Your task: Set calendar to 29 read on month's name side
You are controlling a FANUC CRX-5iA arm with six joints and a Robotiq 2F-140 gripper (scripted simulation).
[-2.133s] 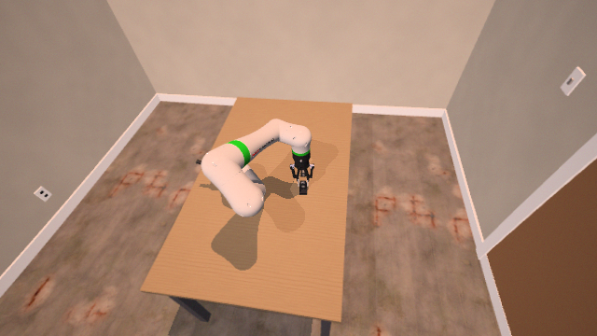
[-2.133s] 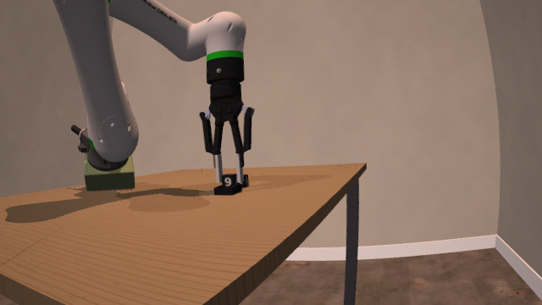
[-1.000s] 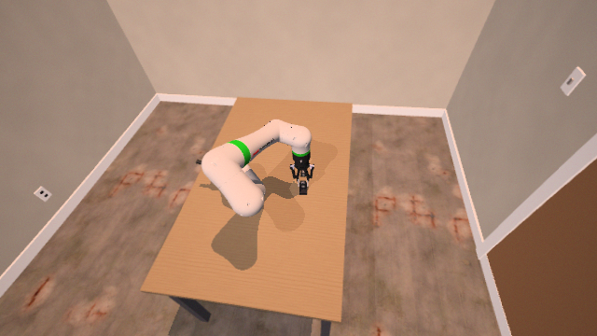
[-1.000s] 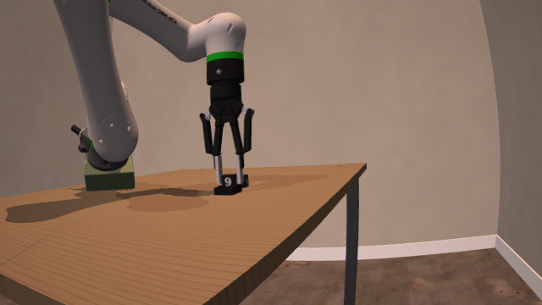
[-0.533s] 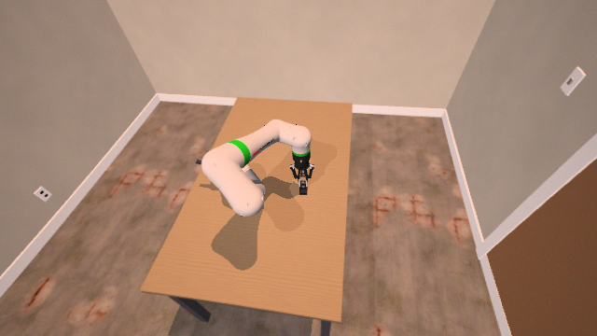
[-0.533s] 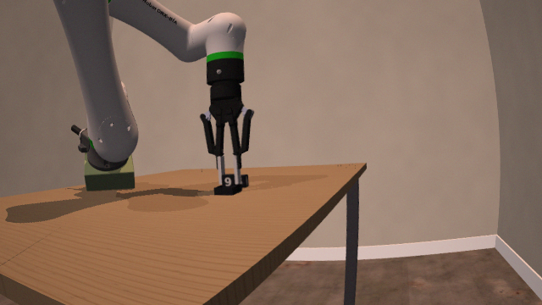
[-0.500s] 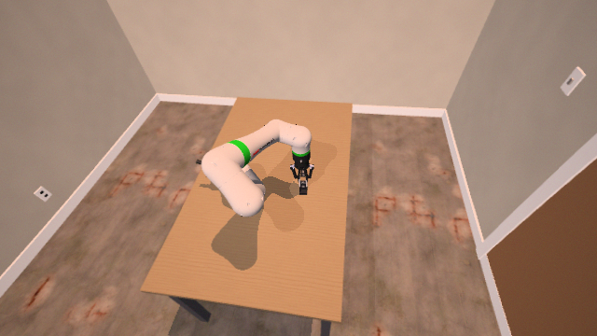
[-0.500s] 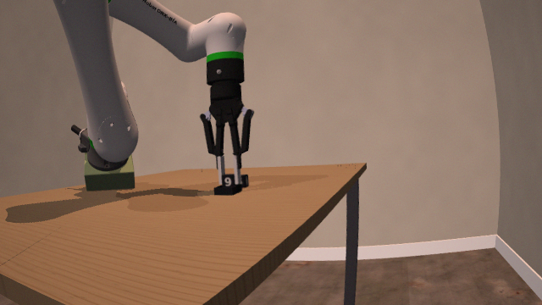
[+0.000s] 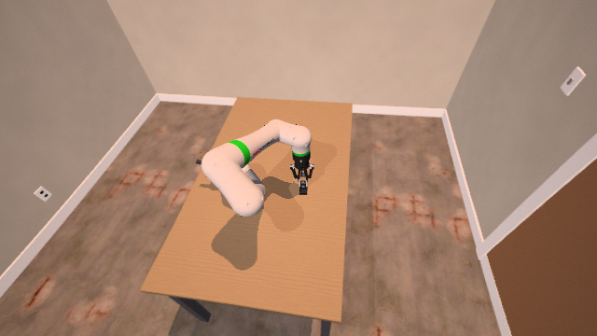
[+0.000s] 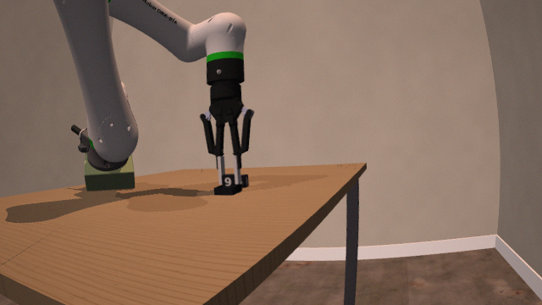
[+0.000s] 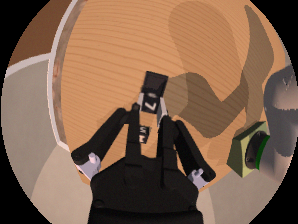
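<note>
My hand is 40 mm above the black calendar tray and 20 mm to the left of it.
</note>
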